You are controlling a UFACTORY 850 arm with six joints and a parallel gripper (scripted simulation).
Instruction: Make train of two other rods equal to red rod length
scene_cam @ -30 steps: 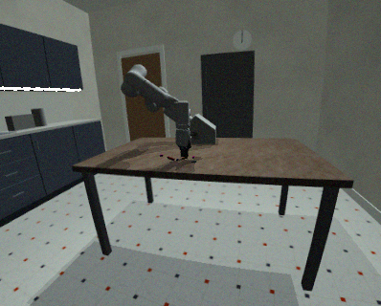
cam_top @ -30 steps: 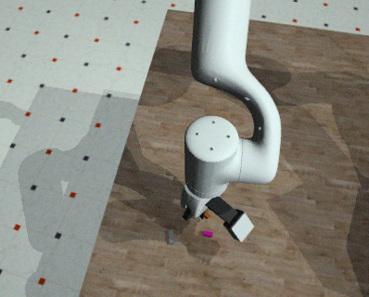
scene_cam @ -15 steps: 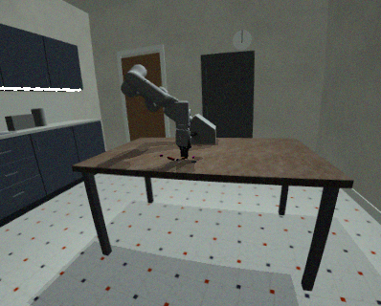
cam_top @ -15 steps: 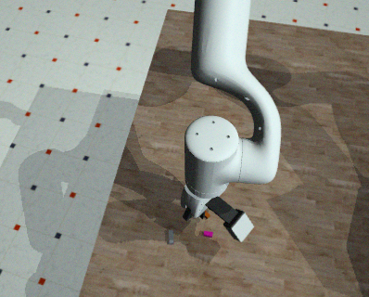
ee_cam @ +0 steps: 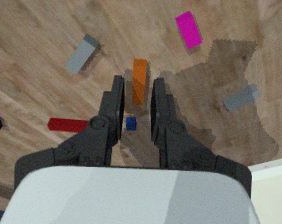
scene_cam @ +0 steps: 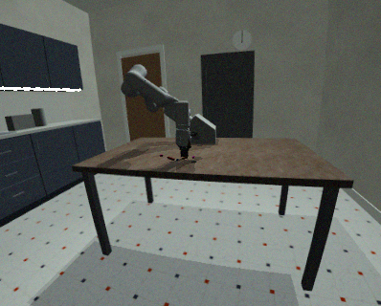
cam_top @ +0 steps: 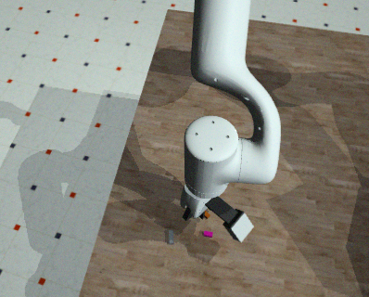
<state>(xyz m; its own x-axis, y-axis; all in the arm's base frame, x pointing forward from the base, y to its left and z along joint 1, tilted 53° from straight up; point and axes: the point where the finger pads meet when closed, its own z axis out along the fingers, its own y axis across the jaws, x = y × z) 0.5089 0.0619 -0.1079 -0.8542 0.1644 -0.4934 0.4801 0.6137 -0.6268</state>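
Now: hand 30 mm above the orange rod. The rest, counted from my hand: blue rod (40 mm ahead, 30 mm to the right, 30 mm below); then red rod (30 mm ahead, 80 mm to the right, 30 mm below); then grey rod (60 mm ahead, 80 mm to the left, 30 mm below).
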